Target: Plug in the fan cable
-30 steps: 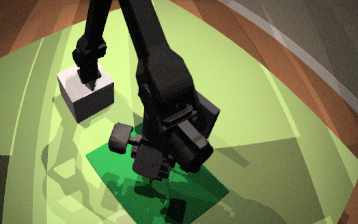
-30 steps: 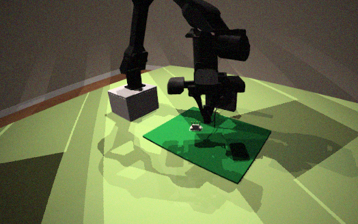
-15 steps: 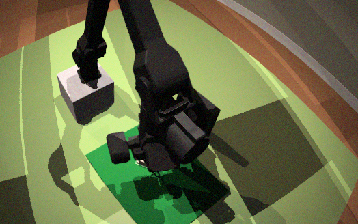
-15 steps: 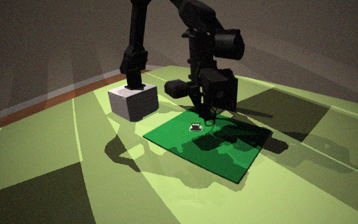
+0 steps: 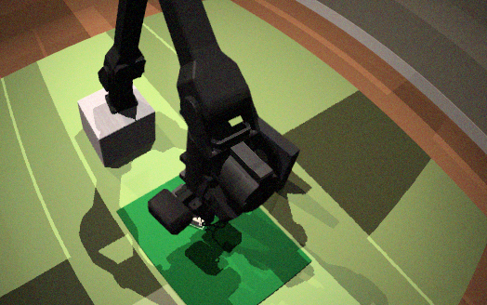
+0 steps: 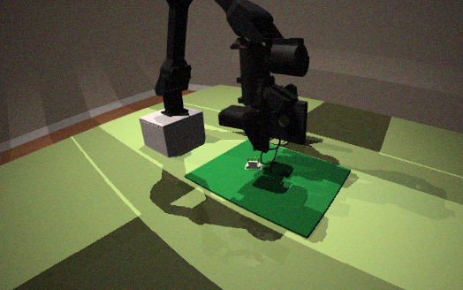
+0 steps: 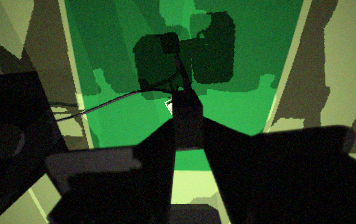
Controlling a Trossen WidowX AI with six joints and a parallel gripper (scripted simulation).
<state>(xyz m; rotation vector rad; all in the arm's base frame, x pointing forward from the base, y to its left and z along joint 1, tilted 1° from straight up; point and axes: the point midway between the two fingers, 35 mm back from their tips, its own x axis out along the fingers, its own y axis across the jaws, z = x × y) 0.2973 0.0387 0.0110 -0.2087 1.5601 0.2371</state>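
My gripper tip is 30 mm short of the board, 10 mm to the right of it and 80 mm above it. The rest, counted from my gripper tip: dark fan plug (10 mm ahead, 10 mm above); then black square fan (60 mm behind, 170 mm to the left, 10 mm below).
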